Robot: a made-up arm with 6 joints. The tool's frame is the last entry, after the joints. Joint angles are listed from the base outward.
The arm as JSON. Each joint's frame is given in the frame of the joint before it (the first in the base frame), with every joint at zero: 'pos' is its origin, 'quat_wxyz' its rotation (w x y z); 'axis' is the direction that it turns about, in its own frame. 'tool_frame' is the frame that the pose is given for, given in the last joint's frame.
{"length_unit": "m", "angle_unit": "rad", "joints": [
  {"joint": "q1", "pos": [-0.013, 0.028, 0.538], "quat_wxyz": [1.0, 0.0, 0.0, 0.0], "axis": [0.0, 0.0, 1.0]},
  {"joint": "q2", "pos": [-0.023, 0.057, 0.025], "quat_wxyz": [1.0, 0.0, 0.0, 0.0], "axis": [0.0, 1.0, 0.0]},
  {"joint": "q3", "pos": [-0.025, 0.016, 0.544], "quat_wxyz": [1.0, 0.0, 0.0, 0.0], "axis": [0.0, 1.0, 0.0]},
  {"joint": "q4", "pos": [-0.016, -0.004, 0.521], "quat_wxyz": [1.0, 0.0, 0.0, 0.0], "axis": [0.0, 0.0, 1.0]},
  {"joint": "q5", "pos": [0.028, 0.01, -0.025], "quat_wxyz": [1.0, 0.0, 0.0, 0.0], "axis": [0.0, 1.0, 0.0]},
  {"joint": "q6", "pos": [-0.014, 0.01, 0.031], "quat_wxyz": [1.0, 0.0, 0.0, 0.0], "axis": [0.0, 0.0, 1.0]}
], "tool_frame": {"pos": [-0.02, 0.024, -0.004], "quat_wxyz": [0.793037, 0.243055, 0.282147, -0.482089]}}
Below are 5 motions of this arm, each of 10 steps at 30 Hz.
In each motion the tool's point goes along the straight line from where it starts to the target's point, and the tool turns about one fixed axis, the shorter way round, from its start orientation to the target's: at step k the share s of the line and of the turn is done. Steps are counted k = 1, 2, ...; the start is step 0. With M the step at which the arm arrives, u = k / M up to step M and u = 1 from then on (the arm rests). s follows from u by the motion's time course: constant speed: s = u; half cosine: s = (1 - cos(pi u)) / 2; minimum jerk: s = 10 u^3 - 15 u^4 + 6 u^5.
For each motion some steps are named. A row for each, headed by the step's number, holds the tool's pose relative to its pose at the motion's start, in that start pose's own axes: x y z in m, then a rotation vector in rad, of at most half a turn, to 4 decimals.
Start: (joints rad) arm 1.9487 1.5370 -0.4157 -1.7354 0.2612 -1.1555
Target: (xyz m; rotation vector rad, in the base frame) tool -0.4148 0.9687 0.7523 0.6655 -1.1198 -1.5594
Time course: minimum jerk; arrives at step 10
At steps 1, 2, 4, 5, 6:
1: -0.0002 -0.0004 -0.0003 0.0036 0.0010 -0.0001
2: -0.0016 -0.0027 -0.0017 0.0246 0.0066 -0.0007
4: -0.0087 -0.0148 -0.0095 0.1349 0.0361 -0.0039
5: -0.0136 -0.0233 -0.0149 0.2125 0.0568 -0.0062
6: -0.0186 -0.0318 -0.0203 0.2901 0.0776 -0.0085

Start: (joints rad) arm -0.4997 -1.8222 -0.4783 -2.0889 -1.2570 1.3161
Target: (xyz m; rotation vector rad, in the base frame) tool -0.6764 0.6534 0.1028 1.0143 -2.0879 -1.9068
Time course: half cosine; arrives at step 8
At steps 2, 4, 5, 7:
2: -0.0205 -0.0068 0.0077 -0.0227 -0.0223 0.0347
4: -0.0700 -0.0231 0.0263 -0.0774 -0.0762 0.1184
5: -0.0968 -0.0319 0.0364 -0.1070 -0.1053 0.1637
7: -0.1347 -0.0444 0.0507 -0.1489 -0.1465 0.2277

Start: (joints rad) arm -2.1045 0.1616 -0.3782 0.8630 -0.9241 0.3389
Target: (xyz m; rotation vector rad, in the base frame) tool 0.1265 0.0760 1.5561 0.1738 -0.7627 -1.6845
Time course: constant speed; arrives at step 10
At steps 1, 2, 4, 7, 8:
1: 0.0010 0.0008 -0.0014 -0.0012 -0.0120 -0.0082
2: 0.0019 0.0015 -0.0027 -0.0025 -0.0239 -0.0165
4: 0.0038 0.0030 -0.0055 -0.0050 -0.0479 -0.0330
7: 0.0067 0.0053 -0.0096 -0.0087 -0.0838 -0.0577
8: 0.0076 0.0060 -0.0109 -0.0100 -0.0957 -0.0660

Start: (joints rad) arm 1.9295 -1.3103 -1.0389 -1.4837 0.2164 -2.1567
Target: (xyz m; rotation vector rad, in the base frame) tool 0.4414 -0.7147 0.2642 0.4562 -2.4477 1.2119
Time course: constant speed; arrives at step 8
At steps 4, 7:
4: -0.0742 0.0432 -0.0600 -0.0258 -0.0355 -0.1138
7: -0.1299 0.0757 -0.1051 -0.0451 -0.0622 -0.1991

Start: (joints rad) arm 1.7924 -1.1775 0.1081 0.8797 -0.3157 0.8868
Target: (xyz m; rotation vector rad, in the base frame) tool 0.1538 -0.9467 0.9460 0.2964 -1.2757 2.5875
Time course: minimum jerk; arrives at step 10
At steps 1, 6, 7, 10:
1: 0.0000 -0.0001 -0.0001 -0.0019 -0.0019 0.0035
6: 0.0003 -0.0091 -0.0102 -0.1549 -0.1531 0.2752
7: 0.0003 -0.0111 -0.0125 -0.1899 -0.1877 0.3374
10: 0.0004 -0.0133 -0.0149 -0.2269 -0.2243 0.4032

